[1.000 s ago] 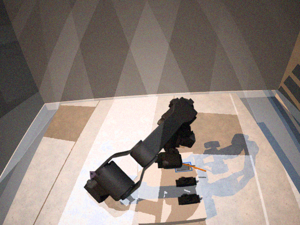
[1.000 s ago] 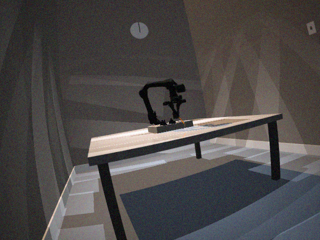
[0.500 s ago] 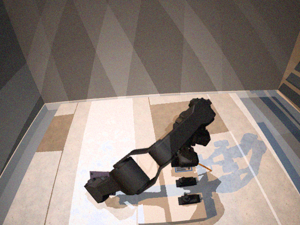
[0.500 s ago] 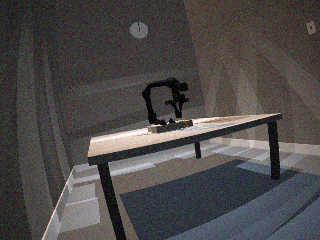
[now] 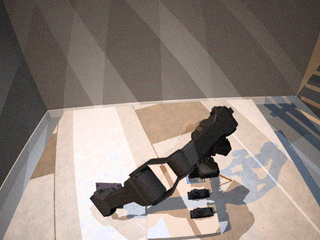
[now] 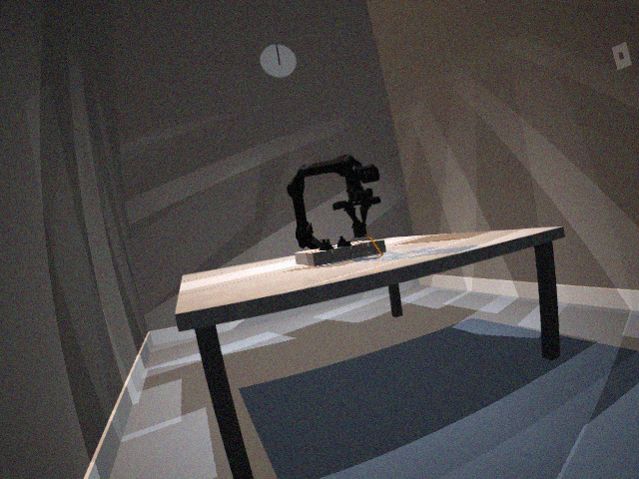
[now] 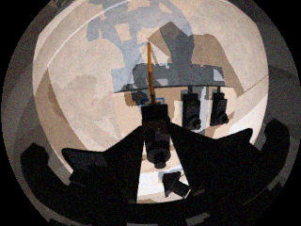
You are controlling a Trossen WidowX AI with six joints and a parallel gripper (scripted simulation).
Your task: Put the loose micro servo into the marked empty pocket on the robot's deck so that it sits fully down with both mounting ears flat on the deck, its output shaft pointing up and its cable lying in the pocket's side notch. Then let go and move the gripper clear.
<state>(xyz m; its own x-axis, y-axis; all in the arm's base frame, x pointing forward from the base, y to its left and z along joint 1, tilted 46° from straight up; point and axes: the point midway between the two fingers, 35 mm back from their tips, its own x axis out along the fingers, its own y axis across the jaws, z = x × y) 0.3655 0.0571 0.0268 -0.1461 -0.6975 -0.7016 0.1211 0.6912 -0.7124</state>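
Right now my gripper tip is 130 mm past the robot deck, 60 mm to the left of it and 90 mm above it.
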